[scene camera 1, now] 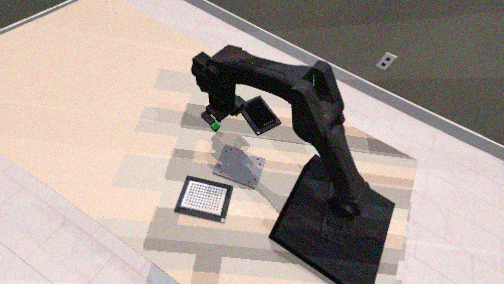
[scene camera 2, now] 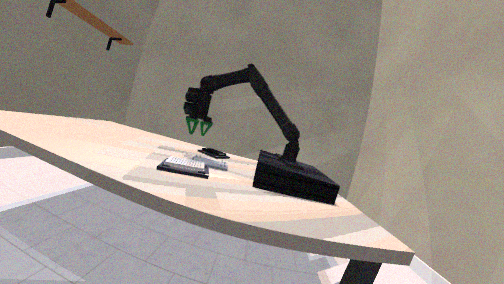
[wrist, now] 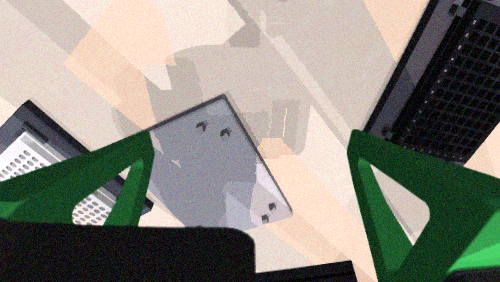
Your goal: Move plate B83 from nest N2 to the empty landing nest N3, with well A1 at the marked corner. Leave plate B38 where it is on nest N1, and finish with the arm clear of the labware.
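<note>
A white well plate sits in a dark nest. A black well plate sits in another dark nest. The empty grey-blue landing nest lies between them, with small posts near its corners. I cannot read which plate is B83 or B38. My gripper is open and empty, fingers down, high above the table. In the wrist view its left finger overlaps the white plate's nest and the empty nest; its right finger overlaps a corner of the black plate's nest.
The black arm base stands on the wooden table, to the right of the nests in both scene views. A wall shelf hangs at the upper left in scene camera 2. Shadow patterns cross the table.
</note>
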